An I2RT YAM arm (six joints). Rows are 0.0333 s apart.
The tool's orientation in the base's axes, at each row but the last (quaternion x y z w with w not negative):
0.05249, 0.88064, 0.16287, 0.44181
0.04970, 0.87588, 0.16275, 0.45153
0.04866, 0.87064, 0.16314, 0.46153
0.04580, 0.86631, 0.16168, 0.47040
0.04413, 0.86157, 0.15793, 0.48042
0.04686, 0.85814, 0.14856, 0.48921
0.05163, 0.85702, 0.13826, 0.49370
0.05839, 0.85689, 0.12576, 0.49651
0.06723, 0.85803, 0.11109, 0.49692
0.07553, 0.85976, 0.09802, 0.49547
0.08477, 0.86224, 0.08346, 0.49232
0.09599, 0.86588, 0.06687, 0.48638
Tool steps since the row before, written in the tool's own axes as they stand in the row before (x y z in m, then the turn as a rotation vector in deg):
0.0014, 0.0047, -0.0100, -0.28, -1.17, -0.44
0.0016, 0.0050, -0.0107, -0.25, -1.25, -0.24
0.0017, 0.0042, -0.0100, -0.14, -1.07, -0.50
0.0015, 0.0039, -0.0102, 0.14, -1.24, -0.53
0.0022, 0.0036, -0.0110, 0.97, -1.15, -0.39
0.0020, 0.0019, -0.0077, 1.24, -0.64, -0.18
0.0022, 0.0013, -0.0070, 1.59, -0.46, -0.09
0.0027, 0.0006, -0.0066, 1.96, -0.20, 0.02
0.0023, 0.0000, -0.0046, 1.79, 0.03, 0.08
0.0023, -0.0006, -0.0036, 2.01, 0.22, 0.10
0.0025, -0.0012, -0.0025, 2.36, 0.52, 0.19
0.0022, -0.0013, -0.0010, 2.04, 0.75, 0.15
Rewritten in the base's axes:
-0.0090, 0.0024, 0.0061, -0.12, -1.27, 0.07
-0.0099, 0.0025, 0.0062, 0.03, -1.29, -0.09
-0.0094, 0.0020, 0.0053, -0.26, -1.16, 0.02
-0.0096, 0.0016, 0.0052, -0.43, -1.26, -0.25
-0.0107, 0.0014, 0.0047, -0.76, -0.96, -0.96
-0.0077, 0.0006, 0.0026, -0.75, -0.37, -1.13
-0.0072, 0.0004, 0.0019, -0.86, -0.10, -1.41
-0.0071, 0.0001, 0.0010, -0.96, 0.25, -1.70
-0.0051, -0.0001, 0.0003, -0.82, 0.44, -1.53
-0.0043, -0.0004, -0.0003, -0.91, 0.68, -1.68
-0.0035, -0.0007, -0.0011, -0.98, 1.06, -1.95
-0.0021, -0.0008, -0.0016, -0.83, 1.20, -1.61

